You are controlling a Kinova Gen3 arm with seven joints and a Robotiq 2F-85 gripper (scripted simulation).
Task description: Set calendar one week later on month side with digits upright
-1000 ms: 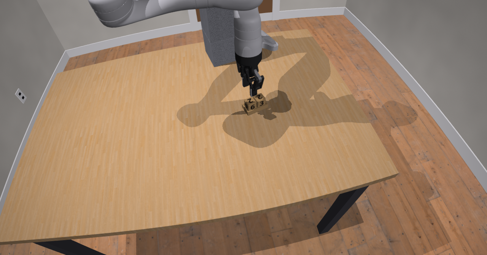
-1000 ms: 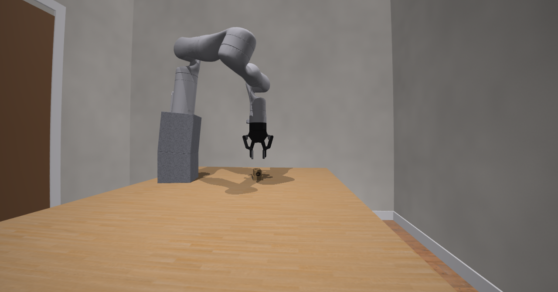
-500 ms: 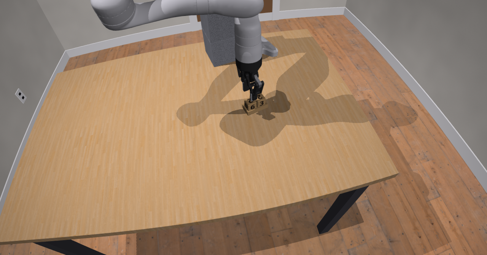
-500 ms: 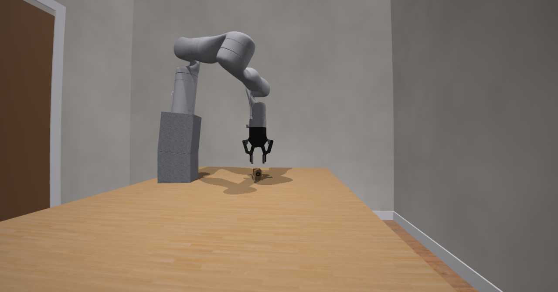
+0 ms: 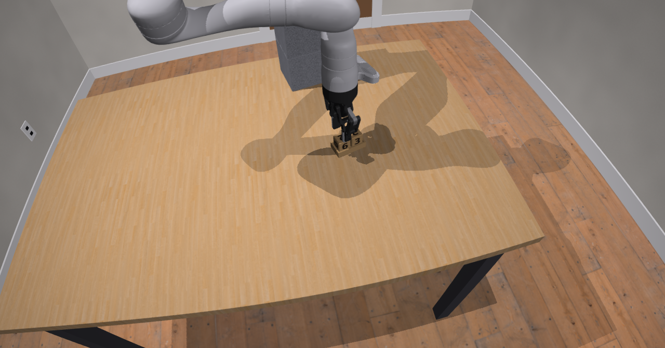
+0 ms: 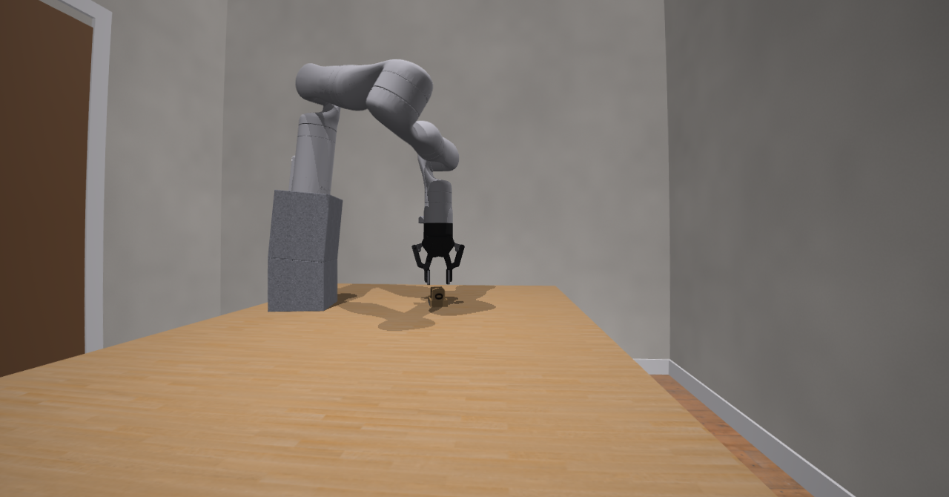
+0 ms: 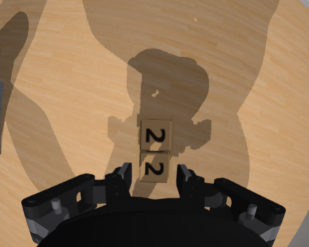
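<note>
My hand is 10 mm past the wooden tray, 20 mm to the right of it and 60 mm above it.
</note>
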